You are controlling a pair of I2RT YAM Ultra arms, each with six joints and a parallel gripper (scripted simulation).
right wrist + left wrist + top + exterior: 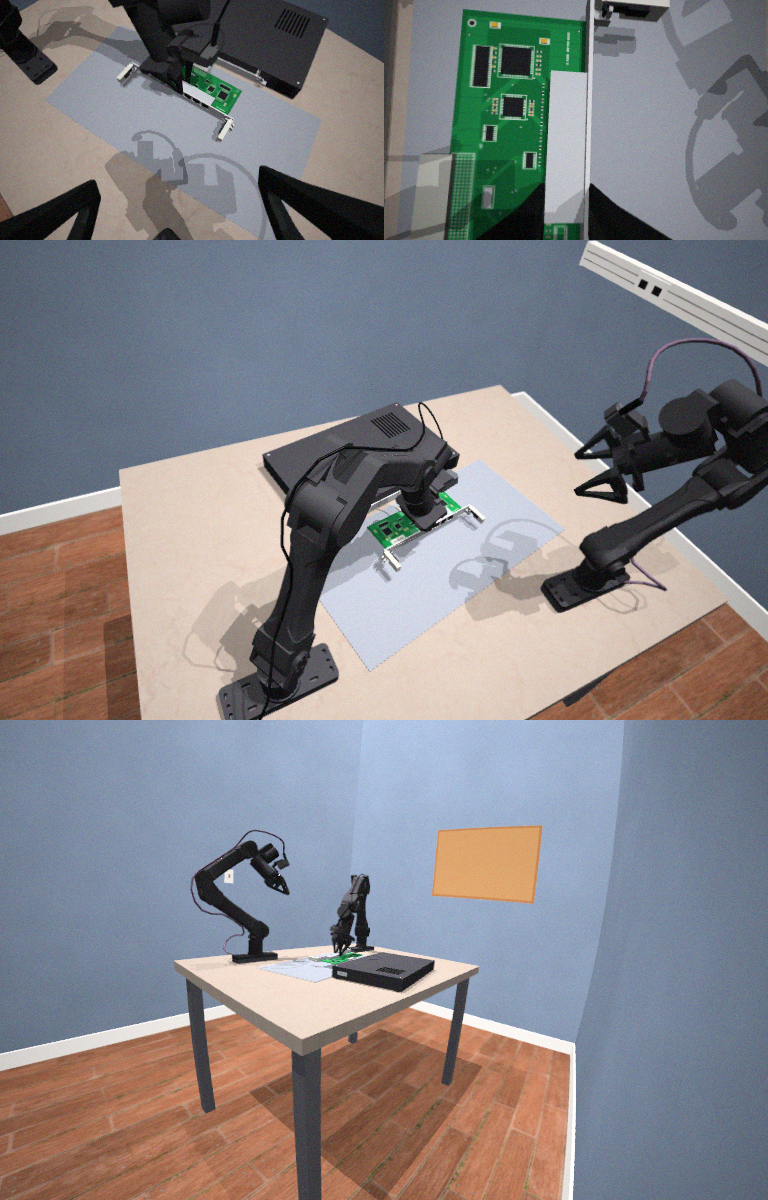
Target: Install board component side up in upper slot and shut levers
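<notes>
The mat is 30 mm behind my left hand, 20 mm to the right of it and 50 mm below it. Also, from my left hand: black enclosure 230 mm ahead, 60 mm to the left, 10 mm below.
</notes>
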